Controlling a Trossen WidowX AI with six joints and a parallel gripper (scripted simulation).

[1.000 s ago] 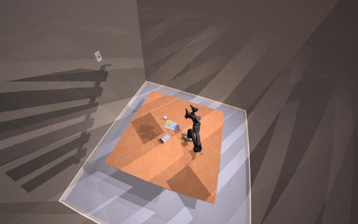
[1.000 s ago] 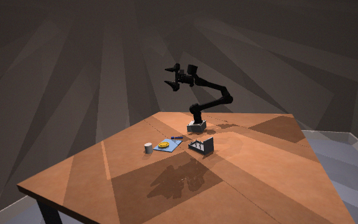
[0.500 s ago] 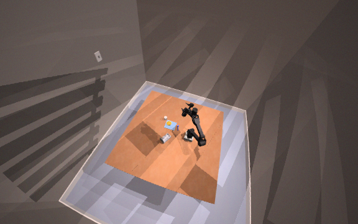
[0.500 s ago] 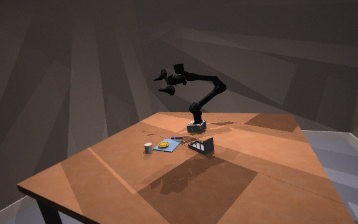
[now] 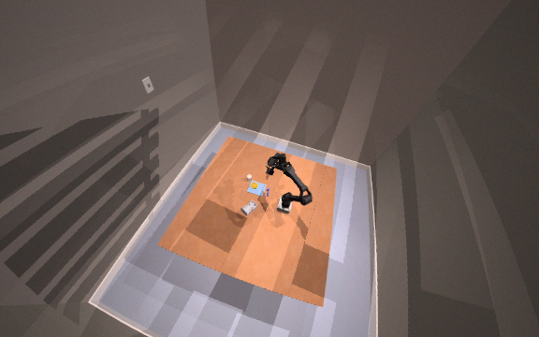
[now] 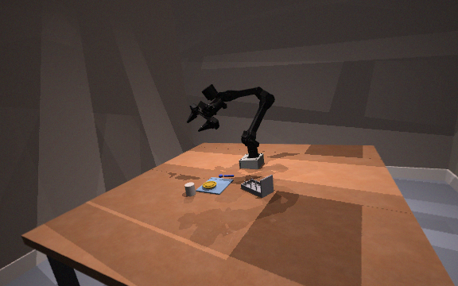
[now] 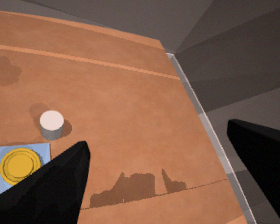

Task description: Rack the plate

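Now: the yellow plate 90 mm ahead of my gripper tip, 90 mm to the left of it and 270 mm below it. From my gripper tip the other things lie so: white cup (150 mm ahead, 20 mm to the left, 270 mm below); blue utensil (50 mm behind, 120 mm to the left, 290 mm below); light blue mat (60 mm ahead, 110 mm to the left, 290 mm below).
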